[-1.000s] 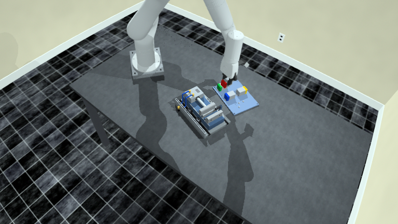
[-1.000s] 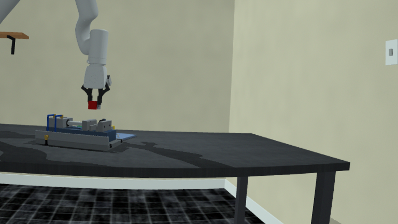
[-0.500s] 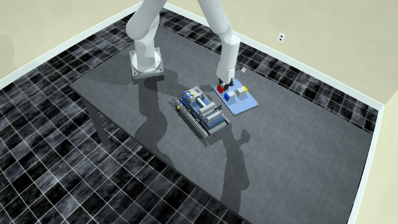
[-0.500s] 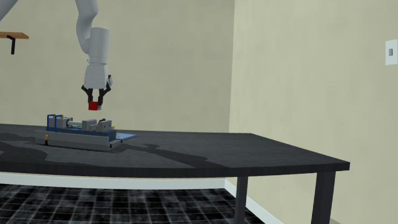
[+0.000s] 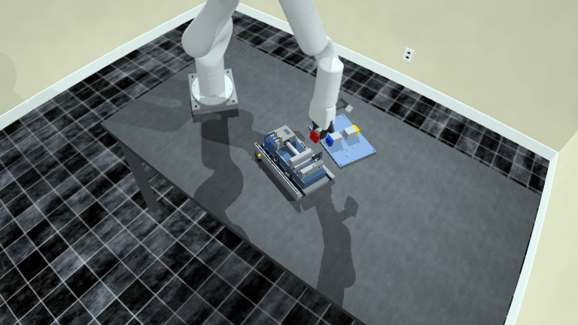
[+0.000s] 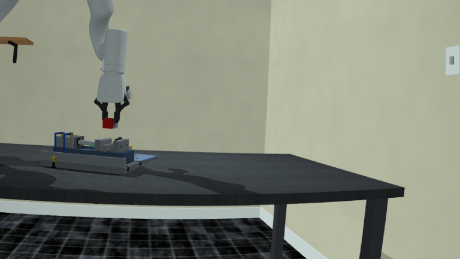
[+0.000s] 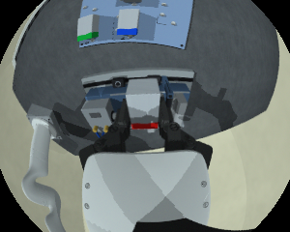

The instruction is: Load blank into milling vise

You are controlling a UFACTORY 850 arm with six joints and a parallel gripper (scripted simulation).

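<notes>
Right now the fixed jaw is 60 mm ahead of my hand, 100 mm to the right of it and 90 mm below it. The rest, counted from my hand: black work stop rod 40 mm ahead, 50 mm to the right, 80 mm below; then moving jaw 90 mm to the right, 90 mm below; then red-ended blank 20 mm below.
</notes>
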